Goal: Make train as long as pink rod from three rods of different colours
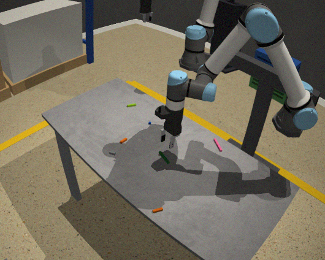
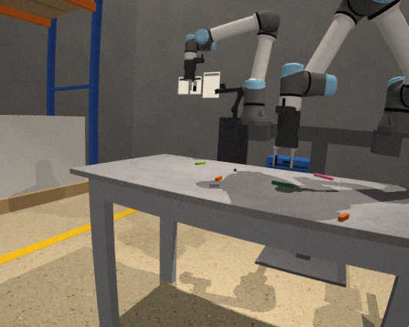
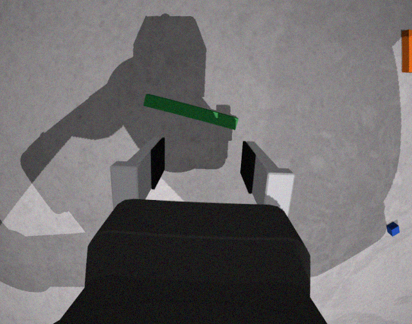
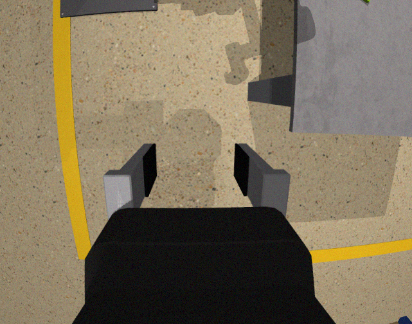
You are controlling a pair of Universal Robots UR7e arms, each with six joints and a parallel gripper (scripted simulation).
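Note:
The green rod lies 70 mm below my left hand, 20 mm ahead of it and 10 mm to the left of it. The rest, counted from my left hand: pink rod 250 mm behind, 100 mm to the left, 70 mm below; then blue rod 230 mm to the right, 70 mm below, 70 mm behind; then grey rod 200 mm ahead, 140 mm to the right, 70 mm below.

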